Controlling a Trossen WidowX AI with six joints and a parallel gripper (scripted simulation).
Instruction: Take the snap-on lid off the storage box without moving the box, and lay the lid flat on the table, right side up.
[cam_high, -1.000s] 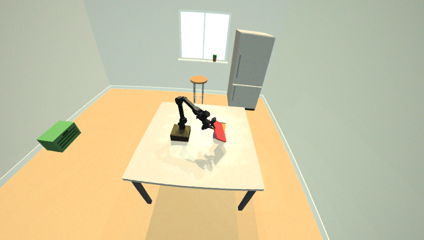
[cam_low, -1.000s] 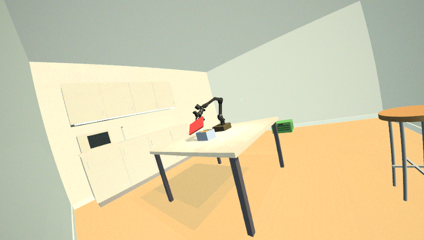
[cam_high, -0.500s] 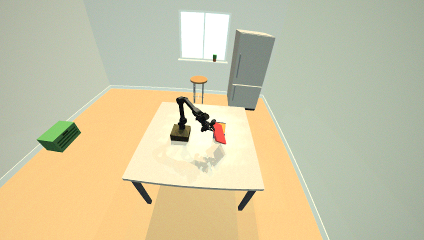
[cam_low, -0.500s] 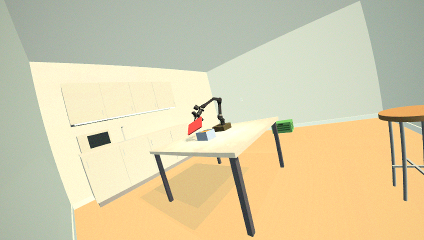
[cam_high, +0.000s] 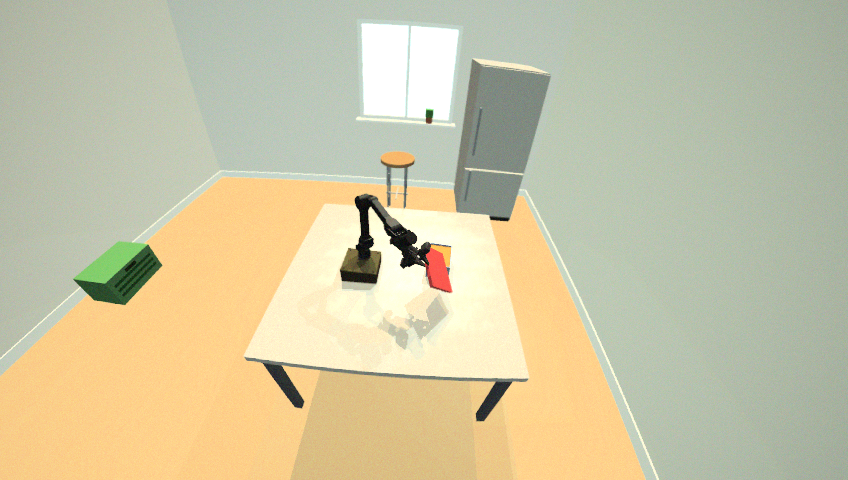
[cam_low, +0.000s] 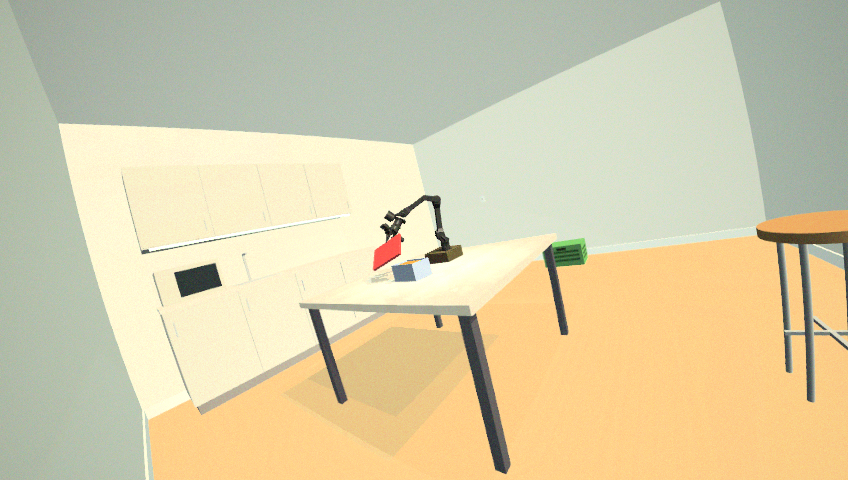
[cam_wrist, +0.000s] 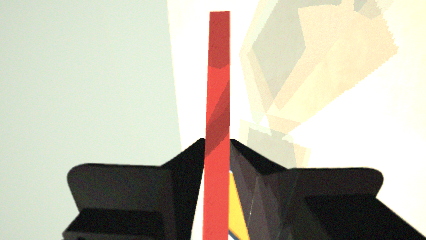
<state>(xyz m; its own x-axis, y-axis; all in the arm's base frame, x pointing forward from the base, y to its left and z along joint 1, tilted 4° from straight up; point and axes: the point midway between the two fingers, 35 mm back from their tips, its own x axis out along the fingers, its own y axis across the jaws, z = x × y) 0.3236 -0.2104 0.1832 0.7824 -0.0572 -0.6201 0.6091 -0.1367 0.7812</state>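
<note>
Now: the red lid 50 mm ahead of my gripper tip, 30 mm to the left of it and 50 mm below it. From my gripper tip the other things lie so: storage box: 80 mm ahead, 230 mm to the left, 180 mm below.
</note>
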